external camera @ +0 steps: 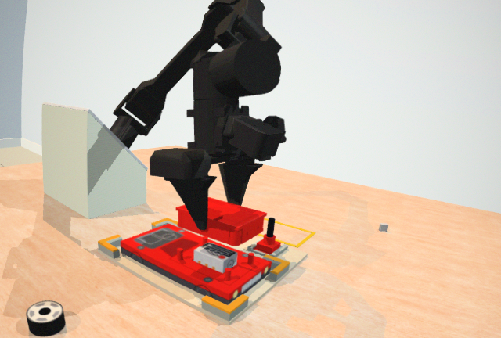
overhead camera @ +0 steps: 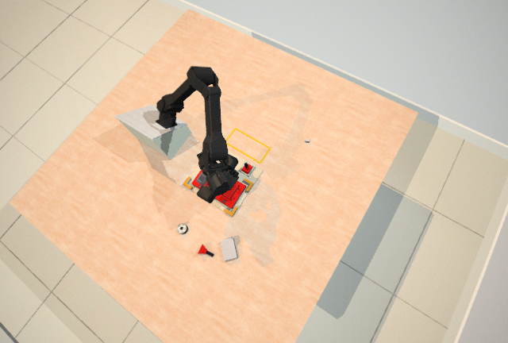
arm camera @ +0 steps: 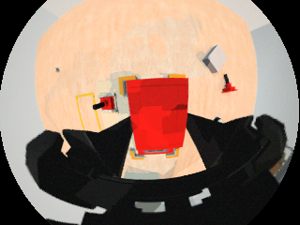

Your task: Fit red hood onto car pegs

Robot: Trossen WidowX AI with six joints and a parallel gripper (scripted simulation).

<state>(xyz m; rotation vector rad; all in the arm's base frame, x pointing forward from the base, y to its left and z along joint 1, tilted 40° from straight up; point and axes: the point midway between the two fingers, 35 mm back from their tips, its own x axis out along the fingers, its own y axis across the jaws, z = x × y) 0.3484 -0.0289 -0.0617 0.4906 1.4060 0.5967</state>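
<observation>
The white engine block lies 60 mm below my gripper tip and 10 mm to the left of it. Also, from my gripper tip: red hood 10 mm above; then wheel 220 mm to the right, 80 mm below, 50 mm behind.
</observation>
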